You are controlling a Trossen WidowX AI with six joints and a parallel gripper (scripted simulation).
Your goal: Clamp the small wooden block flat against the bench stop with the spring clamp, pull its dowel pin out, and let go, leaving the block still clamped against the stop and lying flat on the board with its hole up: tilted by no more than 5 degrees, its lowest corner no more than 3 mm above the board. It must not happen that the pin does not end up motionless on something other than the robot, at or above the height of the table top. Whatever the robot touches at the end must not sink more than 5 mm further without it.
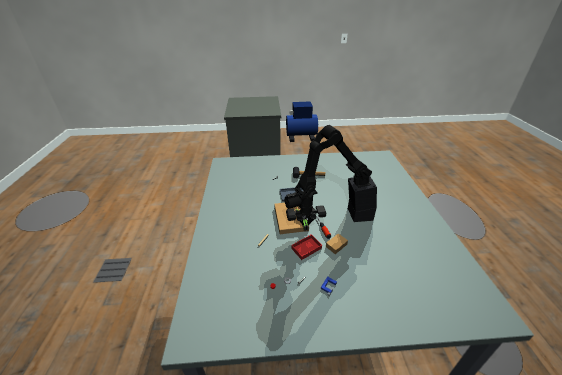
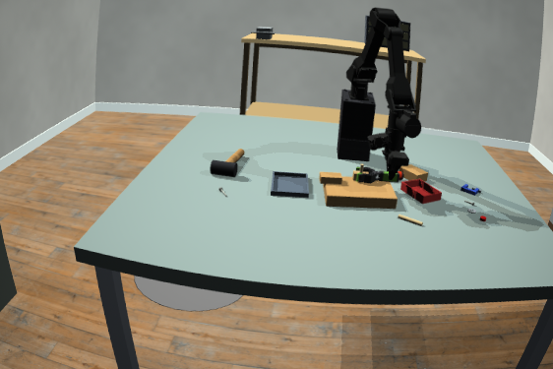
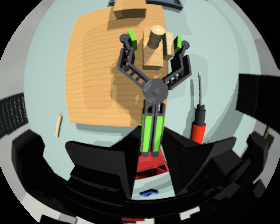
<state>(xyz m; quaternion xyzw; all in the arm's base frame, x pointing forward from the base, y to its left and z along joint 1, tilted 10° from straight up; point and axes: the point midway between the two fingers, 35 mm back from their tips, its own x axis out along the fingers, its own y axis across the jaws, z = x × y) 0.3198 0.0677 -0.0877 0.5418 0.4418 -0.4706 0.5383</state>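
My hand is 90 mm to the left of the dowel pin and 20 mm above it. Also, from my hand: spare wooden block 130 mm behind, 120 mm to the left, 60 mm below; then red tray 20 mm ahead, 110 mm to the left, 70 mm below; then wooden board 50 mm ahead, 100 mm to the right, 60 mm below.
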